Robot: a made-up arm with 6 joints. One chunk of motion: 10 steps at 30 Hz.
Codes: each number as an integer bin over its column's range. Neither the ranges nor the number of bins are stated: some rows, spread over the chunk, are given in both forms.
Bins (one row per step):
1: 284 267 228 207 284 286
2: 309 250 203 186 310 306
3: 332 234 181 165 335 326
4: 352 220 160 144 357 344
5: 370 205 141 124 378 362
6: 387 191 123 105 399 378
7: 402 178 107 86 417 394
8: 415 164 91 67 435 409
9: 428 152 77 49 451 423
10: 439 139 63 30 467 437
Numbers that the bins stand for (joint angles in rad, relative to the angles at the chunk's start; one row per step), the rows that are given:
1: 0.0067 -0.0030 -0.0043 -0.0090 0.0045 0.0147
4: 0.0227 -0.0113 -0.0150 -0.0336 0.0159 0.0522
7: 0.0344 -0.0186 -0.0232 -0.0563 0.0253 0.0844
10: 0.0431 -0.0255 -0.0301 -0.0783 0.0331 0.1122
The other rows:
2: 0.0126 -0.0060 -0.0082 -0.0172 0.0085 0.0276
3: 0.0180 -0.0088 -0.0117 -0.0254 0.0124 0.0405
5: 0.0269 -0.0139 -0.0179 -0.0415 0.0192 0.0638
6: 0.0309 -0.0164 -0.0207 -0.0489 0.0225 0.0741
8: 0.0375 -0.0211 -0.0258 -0.0638 0.0281 0.0941
9: 0.0405 -0.0232 -0.0279 -0.0708 0.0306 0.1032

